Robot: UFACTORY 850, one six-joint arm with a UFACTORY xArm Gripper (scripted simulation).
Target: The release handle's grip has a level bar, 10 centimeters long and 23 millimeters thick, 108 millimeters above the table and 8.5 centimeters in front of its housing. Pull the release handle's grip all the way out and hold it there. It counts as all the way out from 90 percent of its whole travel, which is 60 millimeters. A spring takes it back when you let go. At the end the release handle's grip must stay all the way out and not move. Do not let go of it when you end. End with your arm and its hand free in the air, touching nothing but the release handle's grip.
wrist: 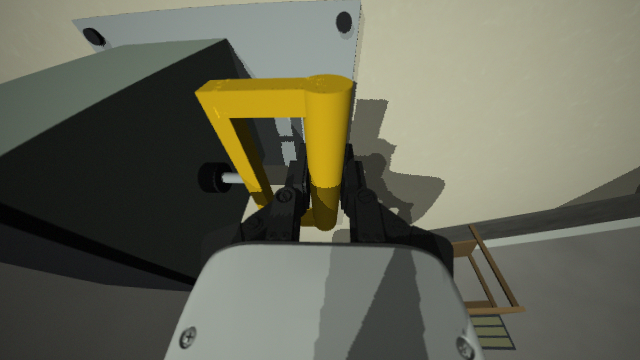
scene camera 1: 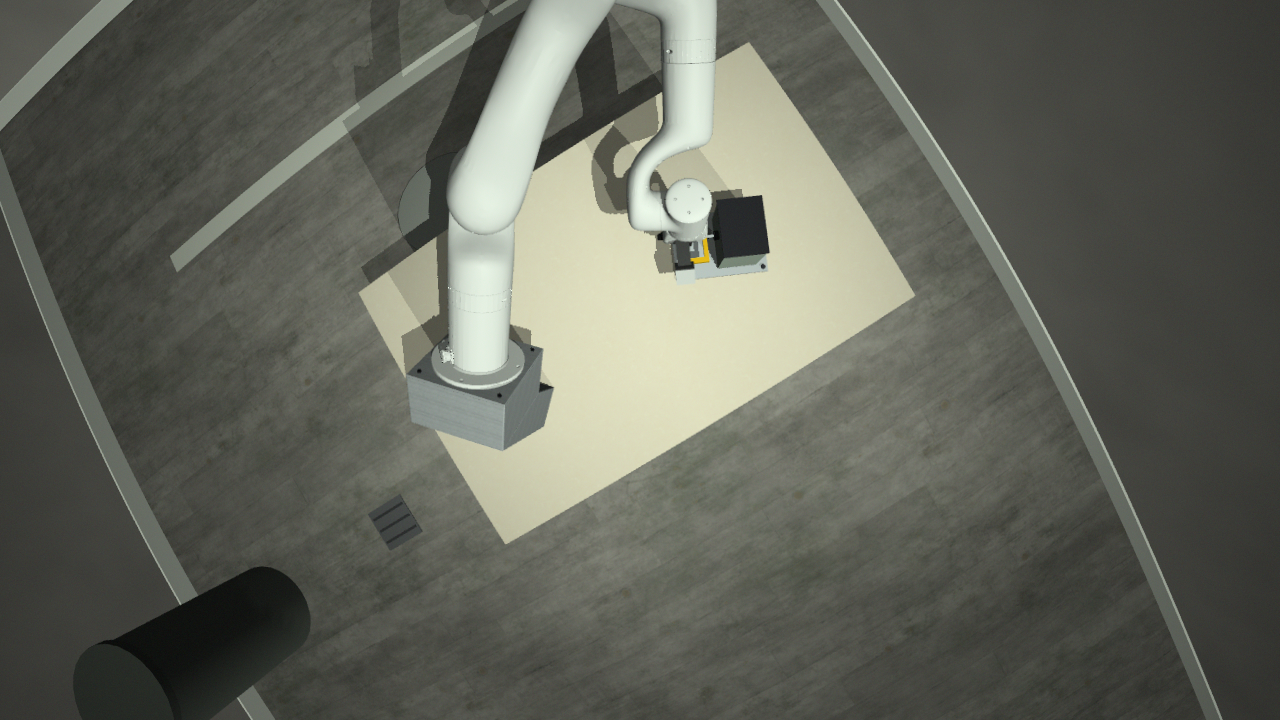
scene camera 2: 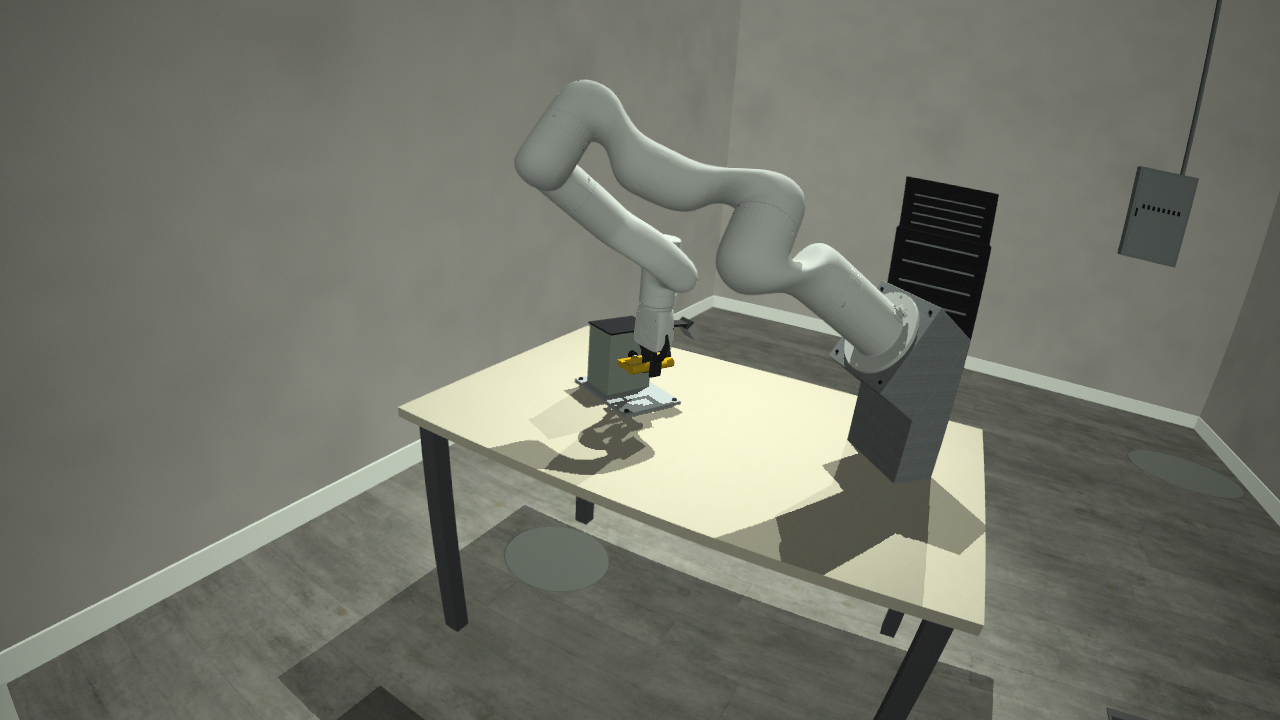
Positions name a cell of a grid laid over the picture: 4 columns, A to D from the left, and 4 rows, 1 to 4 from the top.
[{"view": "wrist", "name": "my gripper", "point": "C2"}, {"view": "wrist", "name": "grey baseplate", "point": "B1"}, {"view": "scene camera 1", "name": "my gripper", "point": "C2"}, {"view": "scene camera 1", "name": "grey baseplate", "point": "C2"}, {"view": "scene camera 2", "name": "my gripper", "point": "C3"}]
